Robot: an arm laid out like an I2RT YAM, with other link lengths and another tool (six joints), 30 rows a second.
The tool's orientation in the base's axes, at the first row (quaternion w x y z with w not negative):
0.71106, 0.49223, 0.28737, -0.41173
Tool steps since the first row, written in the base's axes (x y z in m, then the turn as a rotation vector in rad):
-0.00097, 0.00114, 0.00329, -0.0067, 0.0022, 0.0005
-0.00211, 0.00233, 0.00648, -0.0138, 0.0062, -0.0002
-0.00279, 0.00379, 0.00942, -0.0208, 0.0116, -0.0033
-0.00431, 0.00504, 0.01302, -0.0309, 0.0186, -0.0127
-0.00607, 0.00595, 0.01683, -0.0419, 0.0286, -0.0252
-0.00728, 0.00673, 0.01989, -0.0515, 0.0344, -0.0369
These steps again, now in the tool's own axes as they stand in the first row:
-0.00350, 0.00088, 0.00008, -0.0044, -0.0052, -0.0019
-0.00703, 0.00158, 0.00008, -0.0086, -0.0110, -0.0059
-0.01020, 0.00261, -0.00026, -0.0111, -0.0175, -0.0121
-0.01426, 0.00318, -0.00017, -0.0106, -0.0294, -0.0220
-0.01851, 0.00358, 0.00030, -0.0089, -0.0430, -0.0358
-0.02184, 0.00408, 0.00064, -0.0059, -0.0558, -0.0453

